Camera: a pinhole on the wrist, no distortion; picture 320 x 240 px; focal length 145.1 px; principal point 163.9 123.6 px. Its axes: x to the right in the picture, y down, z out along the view. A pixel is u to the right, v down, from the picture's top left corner.
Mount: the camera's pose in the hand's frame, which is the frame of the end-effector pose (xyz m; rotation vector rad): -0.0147 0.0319 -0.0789 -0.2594 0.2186 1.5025
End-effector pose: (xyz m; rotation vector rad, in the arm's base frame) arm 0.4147 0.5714 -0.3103 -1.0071 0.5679 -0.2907
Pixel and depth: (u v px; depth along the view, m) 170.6 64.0 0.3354
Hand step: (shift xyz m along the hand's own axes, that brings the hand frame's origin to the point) 0.1179 0.1412 0.2408
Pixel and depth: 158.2 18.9 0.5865
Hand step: 0.3962 0.1663 0.5014
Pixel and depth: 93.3 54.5 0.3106
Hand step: 0.1188 -0.0254 0.2676
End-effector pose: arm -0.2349 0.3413 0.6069 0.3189 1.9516 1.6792
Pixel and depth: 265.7 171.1 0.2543
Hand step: -0.0919 0.2828 0.1069
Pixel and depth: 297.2 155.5 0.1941
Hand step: -0.0503 0.2625 0.0509
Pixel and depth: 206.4 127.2 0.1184
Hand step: -0.0177 0.1009 0.0234
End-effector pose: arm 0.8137 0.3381 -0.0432 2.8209 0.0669 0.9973
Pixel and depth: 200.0 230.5 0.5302
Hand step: -0.4062 0.3374 0.3733
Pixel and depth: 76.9 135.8 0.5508
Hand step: -0.0897 -0.1135 0.5439
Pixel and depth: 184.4 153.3 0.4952
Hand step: -0.1204 0.2534 0.3685
